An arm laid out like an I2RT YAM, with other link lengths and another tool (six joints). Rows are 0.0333 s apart.
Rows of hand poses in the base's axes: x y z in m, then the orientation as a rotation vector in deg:
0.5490 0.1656 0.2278 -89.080 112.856 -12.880
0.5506 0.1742 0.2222 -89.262 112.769 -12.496
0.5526 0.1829 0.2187 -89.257 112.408 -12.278
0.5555 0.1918 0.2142 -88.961 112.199 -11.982
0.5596 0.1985 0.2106 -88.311 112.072 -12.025
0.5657 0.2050 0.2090 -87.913 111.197 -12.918
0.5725 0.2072 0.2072 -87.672 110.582 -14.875
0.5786 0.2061 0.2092 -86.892 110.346 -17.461
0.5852 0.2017 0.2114 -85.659 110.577 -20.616
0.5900 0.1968 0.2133 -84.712 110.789 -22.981
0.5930 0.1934 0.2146 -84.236 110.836 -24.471
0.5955 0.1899 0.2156 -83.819 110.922 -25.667
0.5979 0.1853 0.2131 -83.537 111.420 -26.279
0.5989 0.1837 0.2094 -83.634 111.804 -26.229
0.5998 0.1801 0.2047 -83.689 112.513 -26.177
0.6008 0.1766 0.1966 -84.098 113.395 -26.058
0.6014 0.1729 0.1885 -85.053 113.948 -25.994
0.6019 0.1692 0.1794 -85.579 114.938 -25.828
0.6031 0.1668 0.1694 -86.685 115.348 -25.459
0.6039 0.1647 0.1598 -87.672 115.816 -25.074
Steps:
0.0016 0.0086 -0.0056 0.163 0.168 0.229
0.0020 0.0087 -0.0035 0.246 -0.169 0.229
0.0029 0.0089 -0.0045 0.399 -0.157 0.020
0.0041 0.0067 -0.0036 0.357 -0.385 -0.288
0.0061 0.0065 -0.0016 -0.064 -1.139 0.004
0.0068 0.0022 -0.0018 -0.882 -1.298 -0.314
0.0061 -0.0011 0.0020 -1.108 -1.489 -0.950
0.0066 -0.0044 0.0022 -1.378 -1.536 -1.578
0.0048 -0.0049 0.0019 -1.056 -1.104 -1.221
0.0030 -0.0034 0.0013 -0.718 -0.687 -0.667
0.0025 -0.0035 0.0010 -0.575 -0.526 -0.580
0.0024 -0.0046 -0.0025 -0.359 0.025 -0.573
0.0010 -0.0016 -0.0037 -0.099 0.337 -0.144
0.0009 -0.0036 -0.0047 -0.148 0.549 -0.337
0.0010 -0.0035 -0.0081 -0.322 0.864 -0.238
0.0006 -0.0037 -0.0081 -0.558 0.876 0.187
0.0005 -0.0037 -0.0091 -0.380 1.009 -0.229
0.0012 -0.0024 -0.0100 -0.401 0.946 0.408
0.0008 -0.0021 -0.0096 -0.350 0.934 0.319

